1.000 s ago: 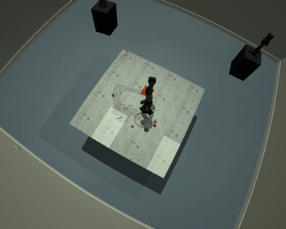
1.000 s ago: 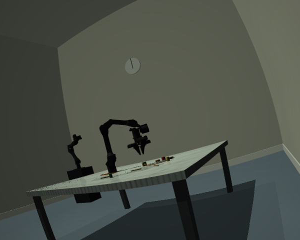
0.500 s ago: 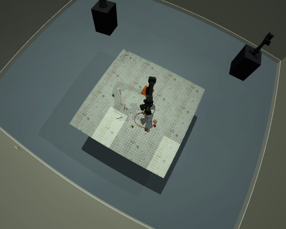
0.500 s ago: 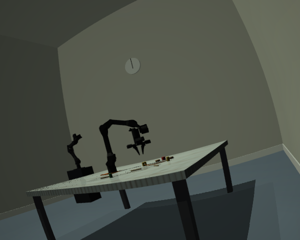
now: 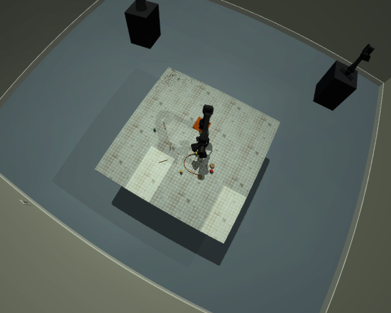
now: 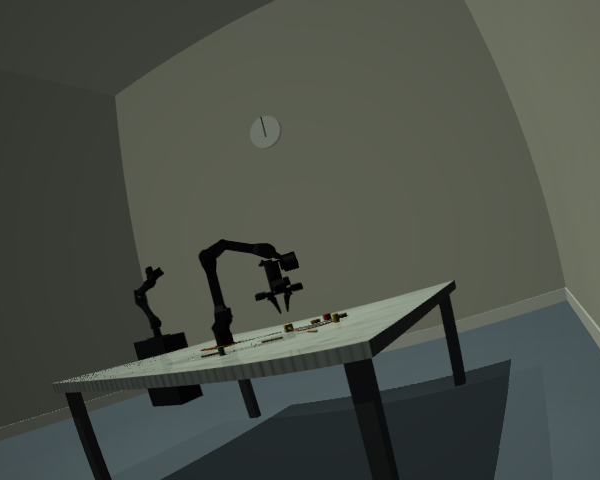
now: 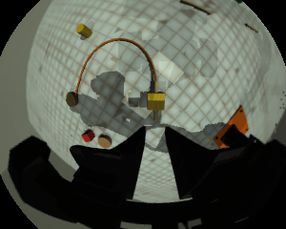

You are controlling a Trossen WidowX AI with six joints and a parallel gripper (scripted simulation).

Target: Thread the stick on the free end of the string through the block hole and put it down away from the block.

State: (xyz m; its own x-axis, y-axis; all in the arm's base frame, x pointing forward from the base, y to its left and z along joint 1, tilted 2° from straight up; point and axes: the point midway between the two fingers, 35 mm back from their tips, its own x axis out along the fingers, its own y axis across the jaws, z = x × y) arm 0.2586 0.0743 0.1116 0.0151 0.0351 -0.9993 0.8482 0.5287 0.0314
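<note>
Now: gripper tip 60 mm above the yellow wooden block, 20 mm to the left of it and 10 mm short of it. Also, from my gripper tip: red cube (160 mm to the left, 110 mm ahead, 60 mm below); then round wooden disc (140 mm to the left, 70 mm below, 60 mm ahead); then round wooden button (200 mm ahead, 80 mm to the left, 70 mm below).
</note>
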